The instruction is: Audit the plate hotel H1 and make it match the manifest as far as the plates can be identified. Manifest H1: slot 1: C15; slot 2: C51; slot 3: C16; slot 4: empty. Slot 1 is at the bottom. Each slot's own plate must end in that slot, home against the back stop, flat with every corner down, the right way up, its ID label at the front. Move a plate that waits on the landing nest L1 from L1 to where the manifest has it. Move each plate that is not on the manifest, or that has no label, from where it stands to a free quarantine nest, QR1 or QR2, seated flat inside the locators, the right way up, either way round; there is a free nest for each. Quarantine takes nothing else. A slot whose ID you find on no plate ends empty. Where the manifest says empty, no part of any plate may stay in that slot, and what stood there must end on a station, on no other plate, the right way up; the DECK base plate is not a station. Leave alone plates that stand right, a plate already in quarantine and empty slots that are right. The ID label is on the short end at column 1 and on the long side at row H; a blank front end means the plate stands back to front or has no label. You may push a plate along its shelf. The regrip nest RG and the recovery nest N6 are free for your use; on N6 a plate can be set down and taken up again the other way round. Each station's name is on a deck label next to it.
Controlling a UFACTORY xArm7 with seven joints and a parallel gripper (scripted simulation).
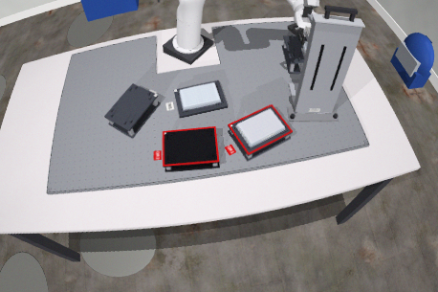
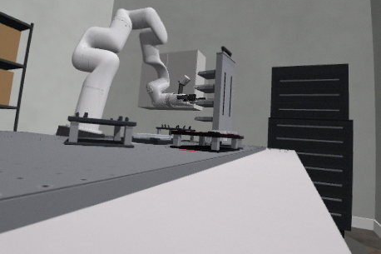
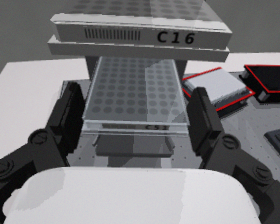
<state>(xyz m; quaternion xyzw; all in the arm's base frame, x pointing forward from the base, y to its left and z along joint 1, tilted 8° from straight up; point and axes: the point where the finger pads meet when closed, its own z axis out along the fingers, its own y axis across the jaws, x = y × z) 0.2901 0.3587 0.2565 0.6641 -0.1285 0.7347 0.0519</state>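
My gripper is now 5 cm short of the plate labelled C16, 1 cm to the left of it and 5 cm below it. Round my hand: RG label 22 cm behind, 6 cm to the left, 21 cm below; H1 label 3 cm ahead, 9 cm to the left, 21 cm below; white plate 17 cm ahead, 25 cm to the right, 16 cm below.
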